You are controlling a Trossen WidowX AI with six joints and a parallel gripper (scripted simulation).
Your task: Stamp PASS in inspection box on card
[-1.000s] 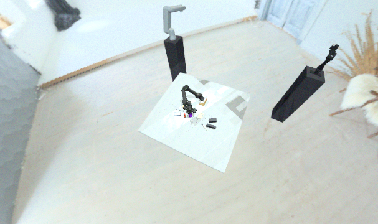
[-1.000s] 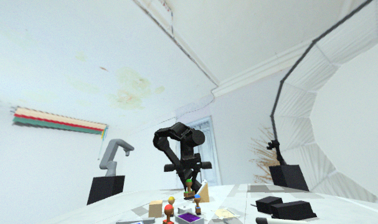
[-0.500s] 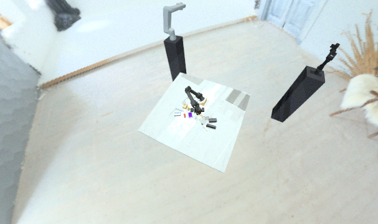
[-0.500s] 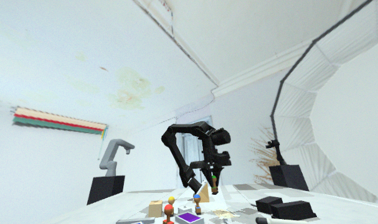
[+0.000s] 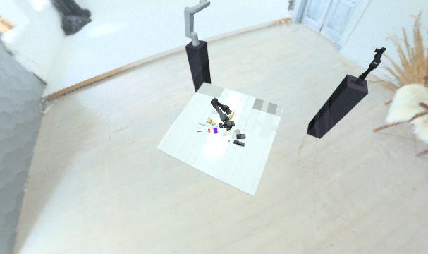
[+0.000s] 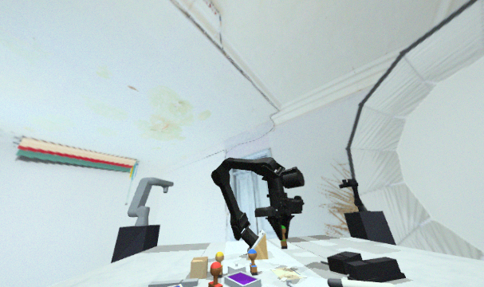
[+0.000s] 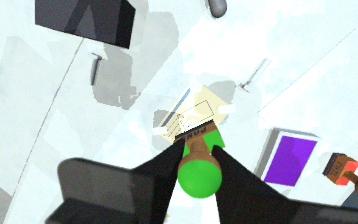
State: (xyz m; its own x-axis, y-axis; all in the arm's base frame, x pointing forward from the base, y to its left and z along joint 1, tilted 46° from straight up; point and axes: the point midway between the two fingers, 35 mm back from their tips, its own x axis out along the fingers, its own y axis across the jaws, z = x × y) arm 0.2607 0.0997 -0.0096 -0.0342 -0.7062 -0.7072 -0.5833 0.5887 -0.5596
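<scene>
Now: gripper tip 90 mm above the cream card and 10 mm past it. From my gripper tip the other things lie so: blue-knobbed stamp 100 mm to the right, 70 mm below, 30 mm behind; then green-knobbed stamp right at my gripper tip; then purple ink pad 140 mm to the right, 90 mm below, 50 mm ahead.
</scene>
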